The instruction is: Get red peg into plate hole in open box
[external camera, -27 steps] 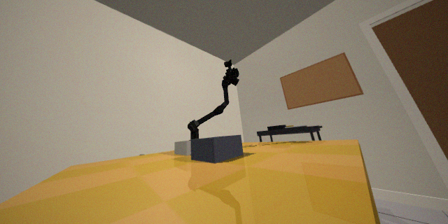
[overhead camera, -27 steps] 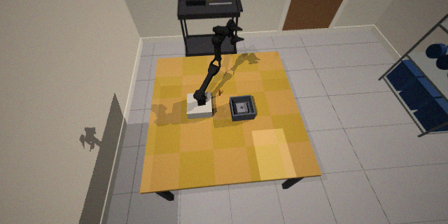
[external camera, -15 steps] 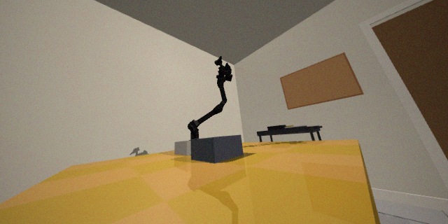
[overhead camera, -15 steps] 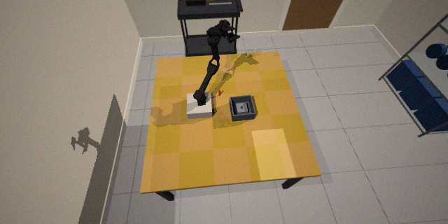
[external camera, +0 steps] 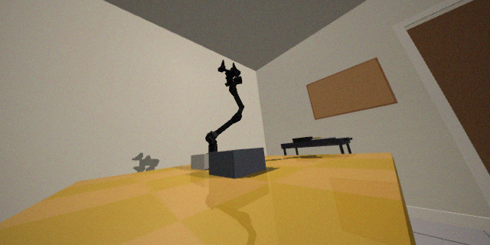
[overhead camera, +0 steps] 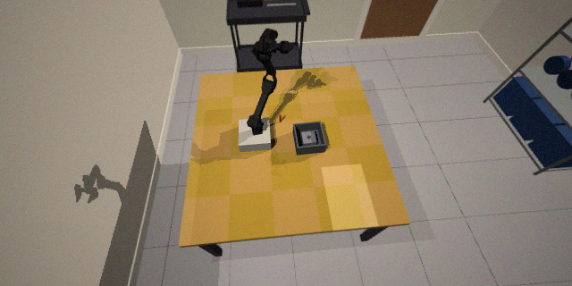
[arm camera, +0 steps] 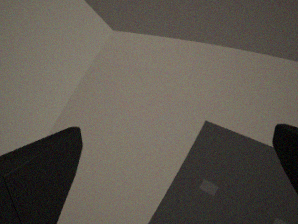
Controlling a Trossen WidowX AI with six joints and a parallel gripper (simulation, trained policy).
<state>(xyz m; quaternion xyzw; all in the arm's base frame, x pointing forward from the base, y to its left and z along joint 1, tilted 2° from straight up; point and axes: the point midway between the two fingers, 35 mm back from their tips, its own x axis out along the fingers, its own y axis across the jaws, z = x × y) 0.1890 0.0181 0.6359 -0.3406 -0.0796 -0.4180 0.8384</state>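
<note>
The red peg lies 20 mm behind my gripper tip, 90 mm to the left of it and 700 mm below it. The rest, counted from my gripper tip: light grey plate (140 mm ahead, 110 mm to the right, 690 mm below); then grey box (140 mm ahead, 110 mm to the right, 710 mm below).
</note>
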